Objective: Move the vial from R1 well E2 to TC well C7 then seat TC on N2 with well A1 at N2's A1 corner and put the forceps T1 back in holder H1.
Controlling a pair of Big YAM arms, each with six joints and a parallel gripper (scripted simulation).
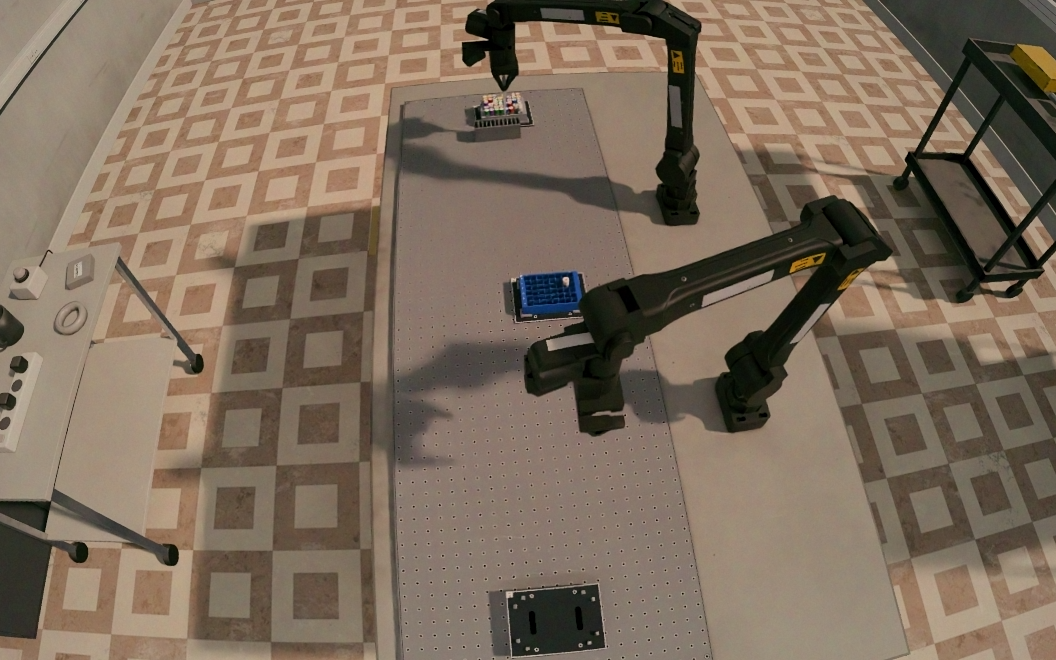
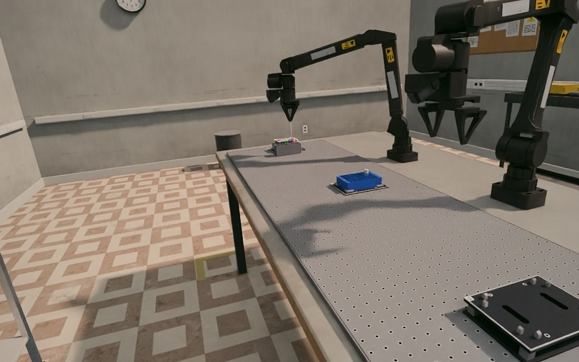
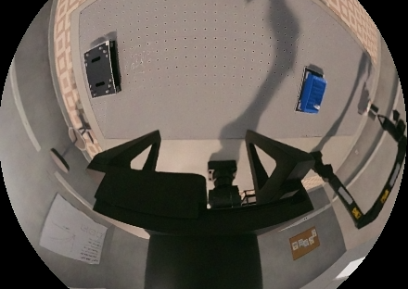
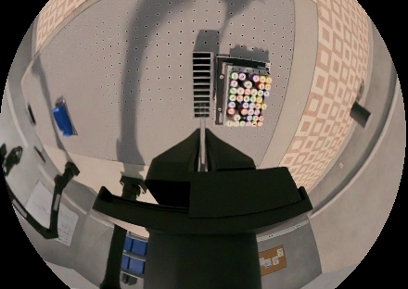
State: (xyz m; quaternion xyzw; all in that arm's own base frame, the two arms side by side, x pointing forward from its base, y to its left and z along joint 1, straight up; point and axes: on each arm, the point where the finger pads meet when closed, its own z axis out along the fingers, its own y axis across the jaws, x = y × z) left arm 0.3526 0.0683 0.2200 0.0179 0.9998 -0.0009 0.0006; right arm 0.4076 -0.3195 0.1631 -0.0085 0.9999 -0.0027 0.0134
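The forceps T1 lies 30 mm below my right hand. From my right hand the other things lie so: nest N2: 30 mm ahead, 1270 mm to the left, 140 mm below.
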